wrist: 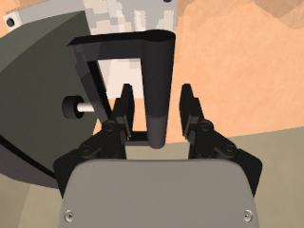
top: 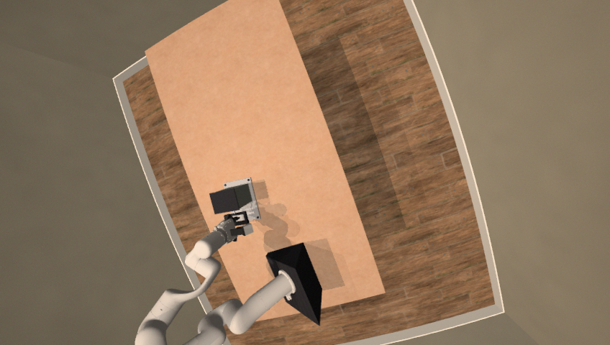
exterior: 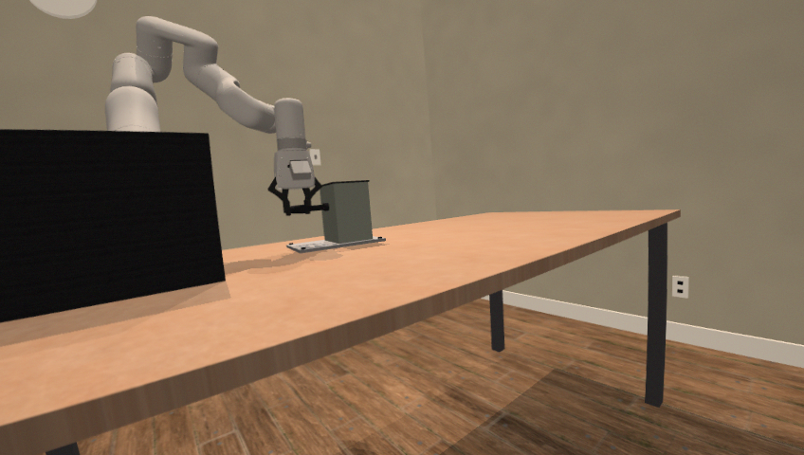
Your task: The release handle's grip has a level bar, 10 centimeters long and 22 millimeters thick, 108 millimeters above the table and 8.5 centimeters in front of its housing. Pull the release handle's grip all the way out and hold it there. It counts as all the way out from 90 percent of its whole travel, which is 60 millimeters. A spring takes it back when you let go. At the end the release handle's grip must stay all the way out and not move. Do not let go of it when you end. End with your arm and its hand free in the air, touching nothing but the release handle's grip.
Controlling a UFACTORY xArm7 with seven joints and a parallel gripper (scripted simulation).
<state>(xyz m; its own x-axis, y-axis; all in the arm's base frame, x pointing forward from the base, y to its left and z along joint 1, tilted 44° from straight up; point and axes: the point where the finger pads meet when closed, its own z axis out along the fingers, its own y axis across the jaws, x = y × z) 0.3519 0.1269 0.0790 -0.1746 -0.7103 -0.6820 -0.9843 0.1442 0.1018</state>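
The grey base plate is 9 cm ahead of my hand, 2 cm to the right of it and 11 cm below it.
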